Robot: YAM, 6 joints.
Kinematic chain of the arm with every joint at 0, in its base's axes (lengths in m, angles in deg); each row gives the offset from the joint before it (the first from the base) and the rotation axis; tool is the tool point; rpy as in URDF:
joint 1: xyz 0 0 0.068 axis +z
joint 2: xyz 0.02 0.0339 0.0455 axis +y
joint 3: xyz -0.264 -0.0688 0 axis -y
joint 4: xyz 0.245 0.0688 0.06 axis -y
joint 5: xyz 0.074 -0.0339 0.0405 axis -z
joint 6: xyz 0.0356 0 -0.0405 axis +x
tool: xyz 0 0 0 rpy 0 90 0
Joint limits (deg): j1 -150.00..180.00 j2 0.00..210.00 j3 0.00..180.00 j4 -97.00..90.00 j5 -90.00..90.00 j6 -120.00..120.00
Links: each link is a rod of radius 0.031 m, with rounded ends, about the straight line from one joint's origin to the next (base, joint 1, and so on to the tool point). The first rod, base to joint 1, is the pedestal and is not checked.
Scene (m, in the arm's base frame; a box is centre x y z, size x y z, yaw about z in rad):
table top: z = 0
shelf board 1: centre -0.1 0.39 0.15 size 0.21 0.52 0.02 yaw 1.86
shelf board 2: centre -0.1 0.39 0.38 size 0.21 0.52 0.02 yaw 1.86
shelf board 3: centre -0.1 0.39 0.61 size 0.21 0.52 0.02 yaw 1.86
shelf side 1: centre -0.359 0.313 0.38 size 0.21 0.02 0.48 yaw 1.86
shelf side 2: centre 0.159 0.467 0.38 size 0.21 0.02 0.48 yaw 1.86
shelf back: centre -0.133 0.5 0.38 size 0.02 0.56 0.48 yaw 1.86
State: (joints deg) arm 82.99 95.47 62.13 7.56 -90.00 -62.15
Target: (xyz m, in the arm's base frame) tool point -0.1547 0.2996 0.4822
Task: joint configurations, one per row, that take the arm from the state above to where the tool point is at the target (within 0.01 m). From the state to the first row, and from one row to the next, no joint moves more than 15 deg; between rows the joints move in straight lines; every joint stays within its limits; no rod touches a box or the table.
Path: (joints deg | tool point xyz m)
1: 76.23 80.98 50.44 3.53 -90.00 -62.15 | 0.0335 0.2863 0.2678
2: 69.46 66.49 38.75 -0.50 -90.00 -62.15 | 0.0455 0.2229 0.2596
3: 80.75 65.61 47.64 2.03 -90.00 -62.15 | 0.0024 0.2364 0.3151
4: 92.03 64.72 56.53 4.56 -90.00 -62.15 | -0.0438 0.2308 0.3720
5: 103.32 63.84 65.42 7.09 -90.00 -62.15 | -0.0853 0.2059 0.4283
6: 114.60 62.95 74.31 9.62 -90.00 -62.15 | -0.1145 0.1647 0.4822
7: 112.94 76.81 84.72 12.35 -87.49 -62.15 | -0.1361 0.2302 0.4898
8: 111.27 90.67 95.14 15.08 -84.99 -62.15 | -0.1547 0.2996 0.4822

